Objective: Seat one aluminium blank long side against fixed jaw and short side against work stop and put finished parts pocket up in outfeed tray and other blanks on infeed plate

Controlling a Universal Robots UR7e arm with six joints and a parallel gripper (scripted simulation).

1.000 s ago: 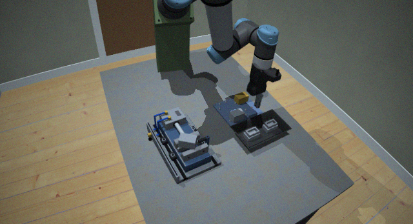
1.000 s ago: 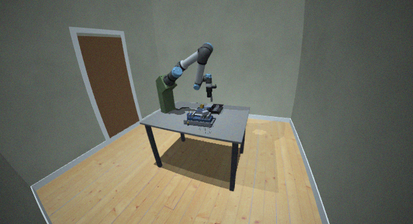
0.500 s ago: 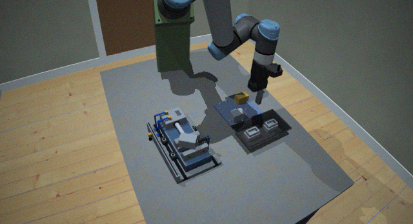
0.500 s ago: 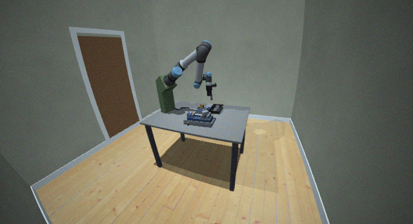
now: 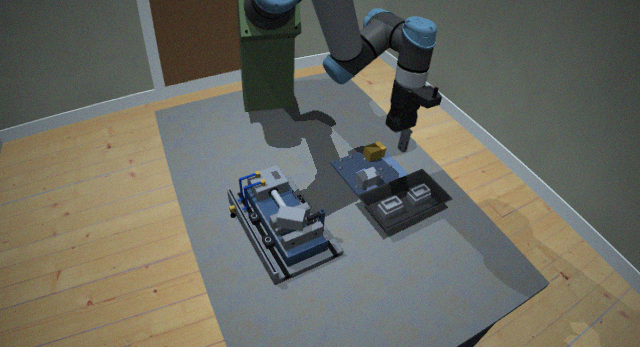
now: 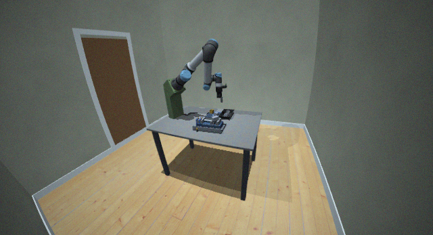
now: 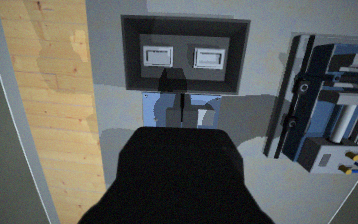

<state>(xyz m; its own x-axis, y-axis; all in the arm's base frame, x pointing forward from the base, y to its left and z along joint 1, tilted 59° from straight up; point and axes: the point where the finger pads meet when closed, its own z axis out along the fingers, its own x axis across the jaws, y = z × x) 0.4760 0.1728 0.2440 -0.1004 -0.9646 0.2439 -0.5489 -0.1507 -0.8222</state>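
Right now the vise is 10 cm behind my hand, 32 cm to the right of it and 15 cm below it. From my hand the other things lie so: brass blank 14 cm behind, 7 cm to the left, 16 cm below.
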